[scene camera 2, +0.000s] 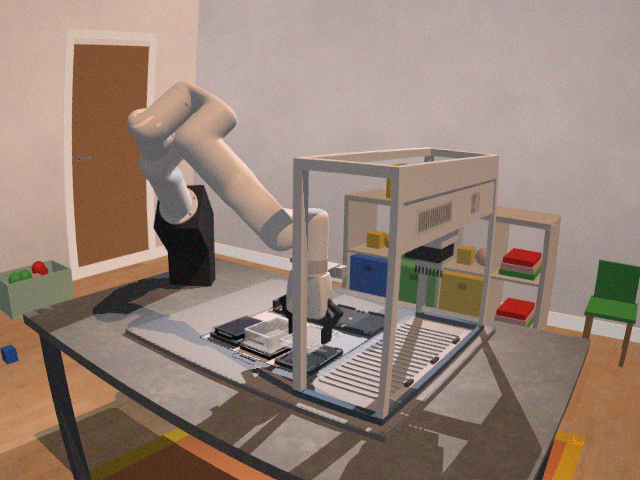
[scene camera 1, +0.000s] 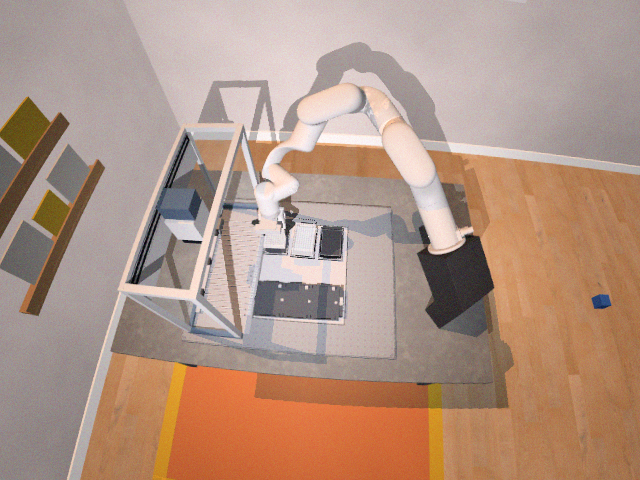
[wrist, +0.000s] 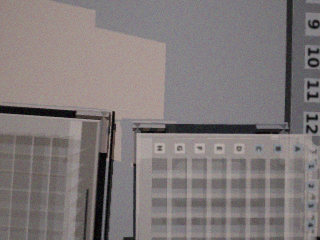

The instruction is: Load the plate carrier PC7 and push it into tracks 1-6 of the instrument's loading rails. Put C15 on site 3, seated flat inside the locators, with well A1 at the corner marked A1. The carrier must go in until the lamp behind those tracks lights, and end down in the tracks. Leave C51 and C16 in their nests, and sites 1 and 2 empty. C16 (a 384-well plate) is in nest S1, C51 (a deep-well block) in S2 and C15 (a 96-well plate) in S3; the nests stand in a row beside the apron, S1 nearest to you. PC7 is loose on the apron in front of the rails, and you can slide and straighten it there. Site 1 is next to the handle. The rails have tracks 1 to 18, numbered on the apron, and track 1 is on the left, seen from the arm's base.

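A post is there for me to see, and so is a dark plate carrier PC7.
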